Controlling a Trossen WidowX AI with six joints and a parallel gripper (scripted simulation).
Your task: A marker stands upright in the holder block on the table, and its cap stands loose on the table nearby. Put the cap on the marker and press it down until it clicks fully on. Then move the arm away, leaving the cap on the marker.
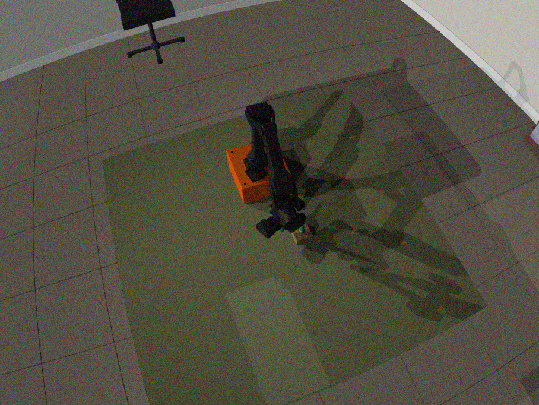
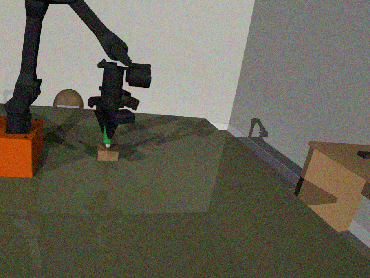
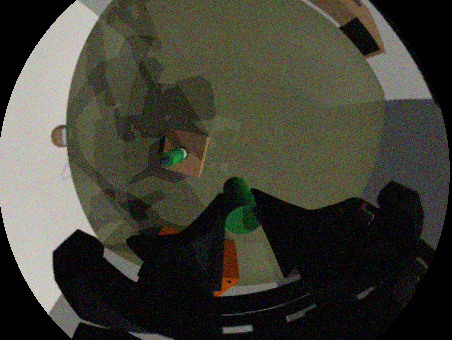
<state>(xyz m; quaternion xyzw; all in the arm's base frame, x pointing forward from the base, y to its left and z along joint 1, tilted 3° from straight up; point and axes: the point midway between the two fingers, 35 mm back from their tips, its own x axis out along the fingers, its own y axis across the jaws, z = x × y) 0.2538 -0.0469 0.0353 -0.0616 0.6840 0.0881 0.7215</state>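
Now: gripper tip 3 cm short of the holder block, 8 cm to the right of it and 8 cm above it. Also, from my gripper tip: green cap: 1 cm above.
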